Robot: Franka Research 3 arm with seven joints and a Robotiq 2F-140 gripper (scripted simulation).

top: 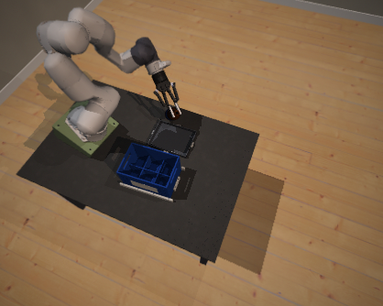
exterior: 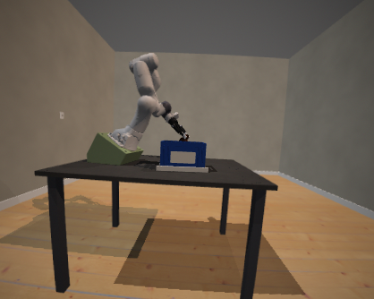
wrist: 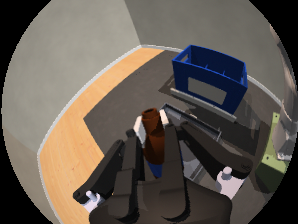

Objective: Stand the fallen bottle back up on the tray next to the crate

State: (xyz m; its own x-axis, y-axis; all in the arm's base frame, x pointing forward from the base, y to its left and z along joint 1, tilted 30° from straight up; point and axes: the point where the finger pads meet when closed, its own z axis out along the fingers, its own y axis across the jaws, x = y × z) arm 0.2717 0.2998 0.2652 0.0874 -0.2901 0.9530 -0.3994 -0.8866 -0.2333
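The brown bottle lies 5 cm below my hand, 2 cm behind it and 1 cm to the left of it. From my hand the other things lie so: blue crate: 33 cm to the right, 13 cm below, 6 cm ahead; dark tray: 20 cm below, 6 cm to the right, 1 cm ahead.
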